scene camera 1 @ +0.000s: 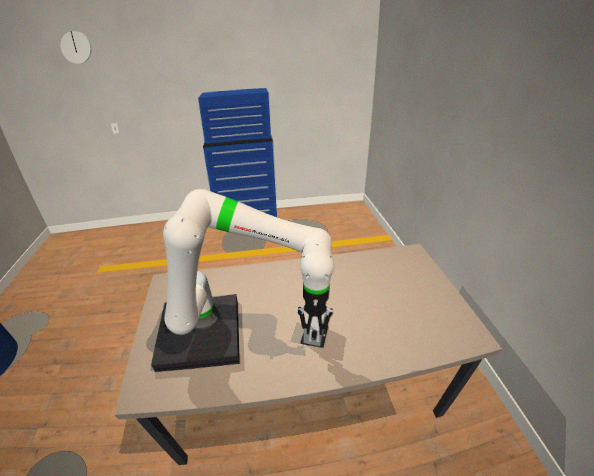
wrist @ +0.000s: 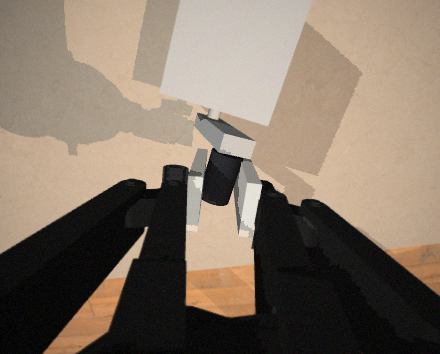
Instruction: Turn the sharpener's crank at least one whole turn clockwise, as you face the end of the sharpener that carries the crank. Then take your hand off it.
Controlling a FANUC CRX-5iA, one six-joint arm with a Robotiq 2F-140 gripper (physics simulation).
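Seen in the pictures: gripper, fingertip midpoint: (scene camera 1: 314, 338) (wrist: 220, 170); arm's base, link origin: (scene camera 1: 203, 317).
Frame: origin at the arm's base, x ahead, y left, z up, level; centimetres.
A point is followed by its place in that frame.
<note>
The sharpener (scene camera 1: 306, 341) @(x 40.9, y -26.3, z -3.3 cm) (wrist: 235, 55) @(x 45.1, y -24.9, z 7.2 cm) stands on the table below my gripper; its pale body fills the top middle of the wrist view. A short shaft (wrist: 214, 114) @(x 42.6, y -28.2, z 3.1 cm) comes out of its near end. The grey crank arm (wrist: 225, 136) runs from the shaft toward the lower right of the wrist view and toward the camera. The crank's black handle (scene camera 1: 314, 334) @(x 41.8, y -32.5, z 8.8 cm) (wrist: 222, 176) @(x 42.2, y -31.7, z 8.8 cm) sticks out from that arm. My gripper (scene camera 1: 315, 332) @(x 41.9, y -32.2, z 5.5 cm) (wrist: 220, 170) @(x 41.9, y -32.2, z 5.5 cm) points down and is shut on the handle, one pale pad on each side. The fingers partly hide the sharpener in the scene view.
The table (scene camera 1: 390, 310) @(x 86.8, y -23.0, z -5.6 cm) (wrist: 395, 165) @(x 61.5, y -41.3, z -5.6 cm) carries the sharpener and the robot's black base plate (scene camera 1: 220, 345) @(x 5.0, y -18.6, z 0.3 cm), which lies to the left. The table's front edge runs in front of the sharpener. A blue cabinet (scene camera 1: 240, 165) stands against the back wall, beyond the table.
</note>
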